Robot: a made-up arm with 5 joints. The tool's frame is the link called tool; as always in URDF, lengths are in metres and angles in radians. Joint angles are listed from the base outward. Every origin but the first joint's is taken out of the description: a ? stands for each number. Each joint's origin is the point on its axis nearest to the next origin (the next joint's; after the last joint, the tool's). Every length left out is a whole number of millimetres.
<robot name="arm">
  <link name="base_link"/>
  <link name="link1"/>
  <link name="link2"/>
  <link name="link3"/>
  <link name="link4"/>
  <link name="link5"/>
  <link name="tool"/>
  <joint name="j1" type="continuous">
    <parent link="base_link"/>
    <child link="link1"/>
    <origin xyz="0 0 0.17"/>
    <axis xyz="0 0 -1"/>
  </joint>
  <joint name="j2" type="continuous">
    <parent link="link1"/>
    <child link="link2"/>
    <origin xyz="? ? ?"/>
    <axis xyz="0 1 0"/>
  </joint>
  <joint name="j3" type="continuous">
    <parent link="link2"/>
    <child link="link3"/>
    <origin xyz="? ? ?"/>
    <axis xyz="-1 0 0"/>
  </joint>
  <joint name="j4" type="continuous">
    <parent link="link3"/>
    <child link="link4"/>
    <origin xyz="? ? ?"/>
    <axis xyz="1 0 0"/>
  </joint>
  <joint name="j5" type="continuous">
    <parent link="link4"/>
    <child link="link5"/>
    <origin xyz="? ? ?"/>
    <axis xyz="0 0 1"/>
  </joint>
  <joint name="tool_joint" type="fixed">
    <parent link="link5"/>
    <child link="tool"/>
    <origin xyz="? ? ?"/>
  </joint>
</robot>
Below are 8 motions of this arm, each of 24 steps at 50 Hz.
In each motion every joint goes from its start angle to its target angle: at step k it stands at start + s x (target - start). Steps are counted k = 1, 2, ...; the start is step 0. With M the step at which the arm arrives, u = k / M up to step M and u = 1 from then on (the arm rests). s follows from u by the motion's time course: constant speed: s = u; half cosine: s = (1 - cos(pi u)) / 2; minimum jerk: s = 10 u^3 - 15 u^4 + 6 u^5.
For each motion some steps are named. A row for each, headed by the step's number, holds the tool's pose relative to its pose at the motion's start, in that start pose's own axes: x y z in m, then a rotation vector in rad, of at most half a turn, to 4 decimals.
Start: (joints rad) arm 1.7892 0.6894 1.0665 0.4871 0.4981
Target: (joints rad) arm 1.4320 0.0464 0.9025 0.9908 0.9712
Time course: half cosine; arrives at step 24
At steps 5, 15, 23, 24:
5: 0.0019 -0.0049 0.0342 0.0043 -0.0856 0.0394
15: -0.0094 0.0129 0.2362 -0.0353 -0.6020 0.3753
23: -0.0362 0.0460 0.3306 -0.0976 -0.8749 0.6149
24: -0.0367 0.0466 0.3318 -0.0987 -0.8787 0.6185

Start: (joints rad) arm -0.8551 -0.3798 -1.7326 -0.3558 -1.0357
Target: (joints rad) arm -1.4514 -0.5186 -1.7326 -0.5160 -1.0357
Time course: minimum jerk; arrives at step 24
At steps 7, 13, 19, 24:
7: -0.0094 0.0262 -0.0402 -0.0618 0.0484 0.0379
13: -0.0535 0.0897 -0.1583 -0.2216 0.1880 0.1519
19: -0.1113 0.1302 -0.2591 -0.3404 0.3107 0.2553
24: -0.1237 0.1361 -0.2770 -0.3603 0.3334 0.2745

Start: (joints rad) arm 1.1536 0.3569 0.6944 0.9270 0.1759
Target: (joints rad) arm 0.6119 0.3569 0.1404 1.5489 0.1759
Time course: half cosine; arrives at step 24
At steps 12, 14, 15, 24:
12: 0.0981 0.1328 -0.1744 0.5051 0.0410 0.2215
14: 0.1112 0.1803 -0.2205 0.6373 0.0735 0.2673
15: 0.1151 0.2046 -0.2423 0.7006 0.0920 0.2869
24: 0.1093 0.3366 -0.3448 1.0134 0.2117 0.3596

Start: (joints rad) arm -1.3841 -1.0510 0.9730 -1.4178 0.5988
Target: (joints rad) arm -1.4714 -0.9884 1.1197 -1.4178 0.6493
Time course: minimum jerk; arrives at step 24
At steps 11, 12, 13, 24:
11: -0.0015 0.0127 0.0181 -0.0432 -0.0091 0.0247
12: -0.0019 0.0150 0.0214 -0.0513 -0.0108 0.0289
13: -0.0024 0.0172 0.0247 -0.0594 -0.0124 0.0331
24: -0.0054 0.0290 0.0421 -0.1039 -0.0206 0.0540

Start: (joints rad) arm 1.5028 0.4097 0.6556 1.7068 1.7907
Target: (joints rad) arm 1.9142 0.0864 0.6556 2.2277 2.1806
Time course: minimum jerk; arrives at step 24
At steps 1, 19, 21, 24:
1: 0.0000 0.0001 0.0000 -0.0004 -0.0004 0.0003
19: -0.0372 0.1054 -0.0379 -0.6441 -0.3596 0.5364
21: -0.0394 0.1081 -0.0427 -0.6792 -0.3689 0.5681
24: -0.0401 0.1089 -0.0444 -0.6909 -0.3718 0.5786

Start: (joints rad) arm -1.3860 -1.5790 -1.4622 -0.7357 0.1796
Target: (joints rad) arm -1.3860 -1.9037 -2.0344 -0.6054 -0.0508
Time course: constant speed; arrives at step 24
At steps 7, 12, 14, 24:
7: 0.0307 0.0238 0.0147 0.1932 -0.0932 0.0030
12: 0.0527 0.0470 0.0225 0.3353 -0.1430 0.0141
14: 0.0615 0.0580 0.0252 0.3928 -0.1588 0.0207
24: 0.1034 0.1291 0.0372 0.6823 -0.2006 0.0714

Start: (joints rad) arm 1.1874 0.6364 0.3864 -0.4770 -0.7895
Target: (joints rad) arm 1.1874 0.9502 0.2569 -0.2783 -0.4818
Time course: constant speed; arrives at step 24
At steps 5, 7, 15, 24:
5: -0.0175 0.0446 -0.0560 0.0193 0.0791 0.1123
7: -0.0269 0.0617 -0.0781 0.0278 0.1111 0.1563
15: -0.0774 0.1249 -0.1639 0.0666 0.2410 0.3268
24: -0.1565 0.1830 -0.2521 0.1198 0.3909 0.5063

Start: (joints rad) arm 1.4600 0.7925 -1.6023 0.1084 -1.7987
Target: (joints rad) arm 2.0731 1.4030 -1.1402 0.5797 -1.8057
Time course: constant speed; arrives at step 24
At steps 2, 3, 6, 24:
2: 0.0247 -0.0279 -0.0210 0.0320 0.0465 -0.0461
3: 0.0361 -0.0422 -0.0329 0.0472 0.0703 -0.0692
6: 0.0666 -0.0861 -0.0742 0.0893 0.1434 -0.1386
24: 0.0773 -0.3498 -0.4502 0.2271 0.6321 -0.5510

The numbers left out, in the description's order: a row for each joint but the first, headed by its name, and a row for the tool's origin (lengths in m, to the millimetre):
j2: -0.075 -0.064 0
j3: 0.32 0 -0.118
j4: 0 0.009 -0.178
j5: 0 -0.309 0.075
tool: 0.31 0.021 0

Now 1 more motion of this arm.
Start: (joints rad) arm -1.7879 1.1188 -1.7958 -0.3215 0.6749
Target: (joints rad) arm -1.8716 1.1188 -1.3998 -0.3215 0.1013
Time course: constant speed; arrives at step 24
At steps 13, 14, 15, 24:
13: -0.0185 -0.1088 0.0283 -0.2128 0.1442 -0.3050
14: -0.0207 -0.1165 0.0324 -0.2311 0.1526 -0.3280
15: -0.0229 -0.1242 0.0368 -0.2498 0.1606 -0.3509
24: -0.0454 -0.1852 0.0896 -0.4284 0.2138 -0.5521

